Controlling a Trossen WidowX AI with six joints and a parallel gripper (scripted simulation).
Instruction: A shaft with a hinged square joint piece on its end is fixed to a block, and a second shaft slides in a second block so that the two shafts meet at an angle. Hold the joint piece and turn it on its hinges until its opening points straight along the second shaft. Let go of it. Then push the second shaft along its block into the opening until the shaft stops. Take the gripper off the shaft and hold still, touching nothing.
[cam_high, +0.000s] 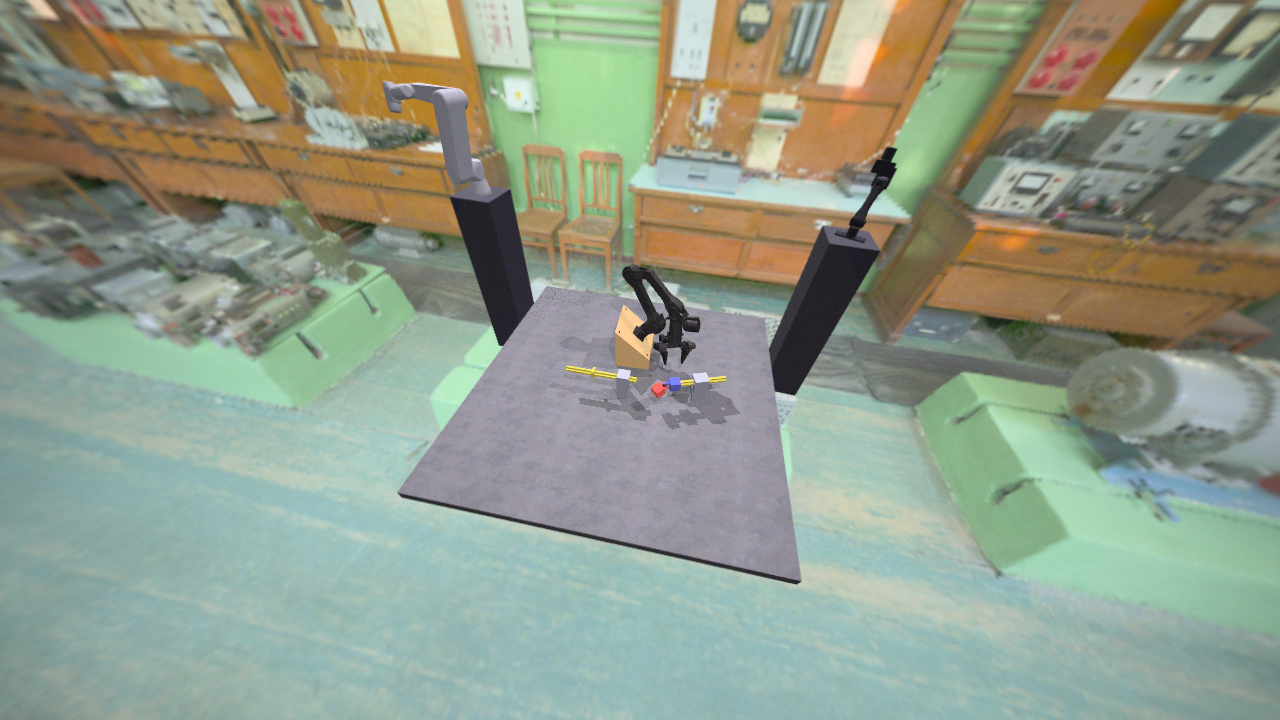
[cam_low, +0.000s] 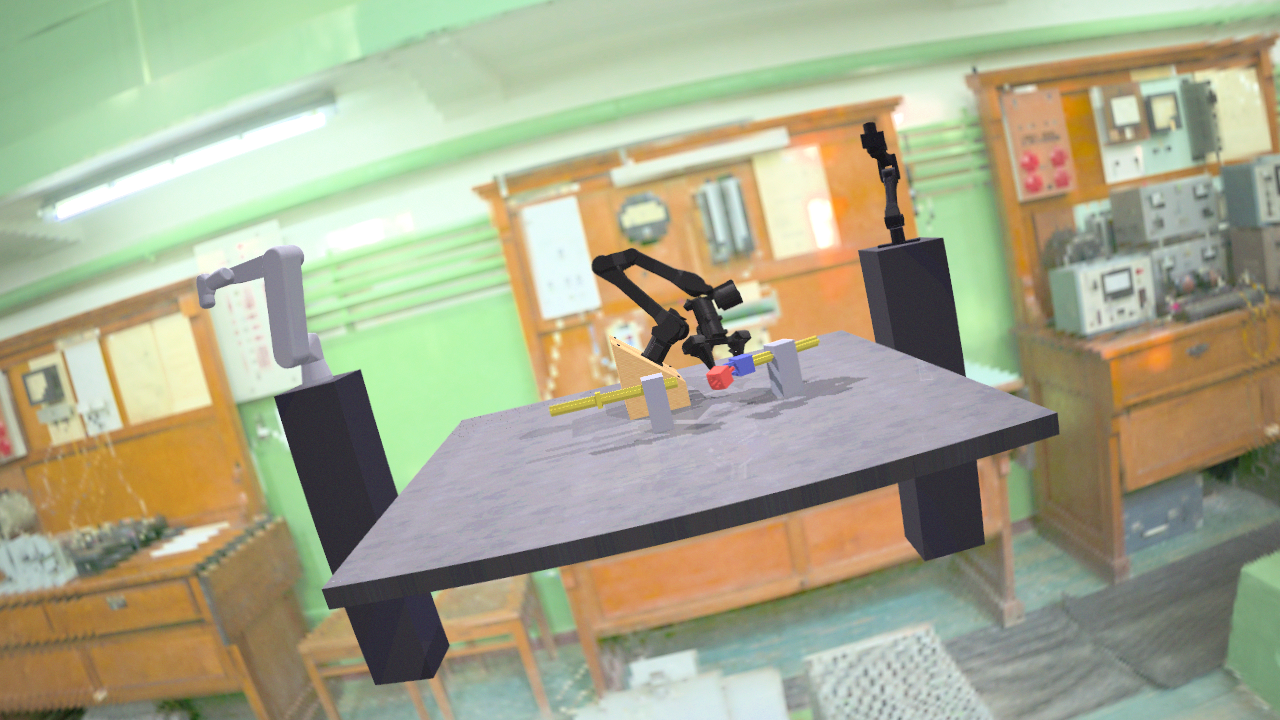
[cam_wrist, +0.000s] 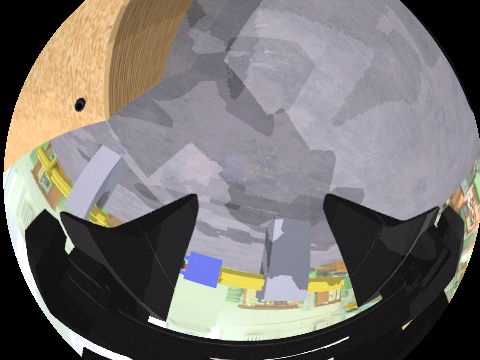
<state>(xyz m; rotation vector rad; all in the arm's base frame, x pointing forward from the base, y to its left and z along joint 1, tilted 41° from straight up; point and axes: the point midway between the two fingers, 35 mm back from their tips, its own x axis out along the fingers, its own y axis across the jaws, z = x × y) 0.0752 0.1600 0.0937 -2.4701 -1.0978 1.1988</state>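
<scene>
Now: gripper tip 190 mm short of the red square joint piece, 30 mm to the left of it and 30 mm below it.
</scene>
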